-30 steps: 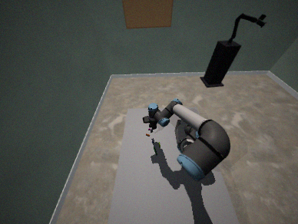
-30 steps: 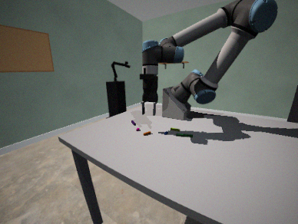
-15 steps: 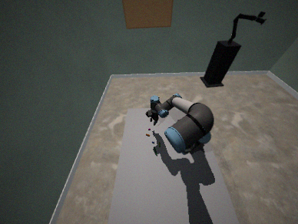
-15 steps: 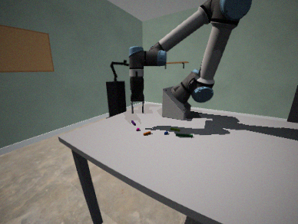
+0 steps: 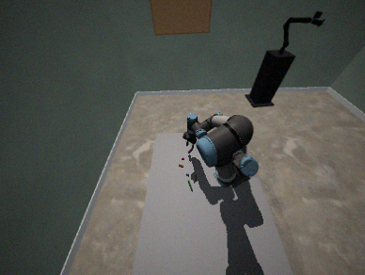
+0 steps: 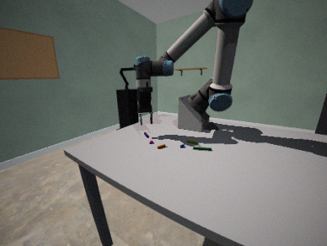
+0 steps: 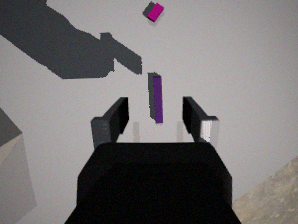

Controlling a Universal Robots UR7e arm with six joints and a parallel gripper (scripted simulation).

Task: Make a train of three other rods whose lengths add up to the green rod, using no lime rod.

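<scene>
The purple rod is 8 cm below my hand and 1 cm to the right of it. Also, from my hand: lime rod: 26 cm to the left, 8 cm below, 1 cm behind; magenta rod: 8 cm below, 7 cm to the left, 7 cm ahead; orange rod: 14 cm to the left, 9 cm ahead, 8 cm below.
</scene>
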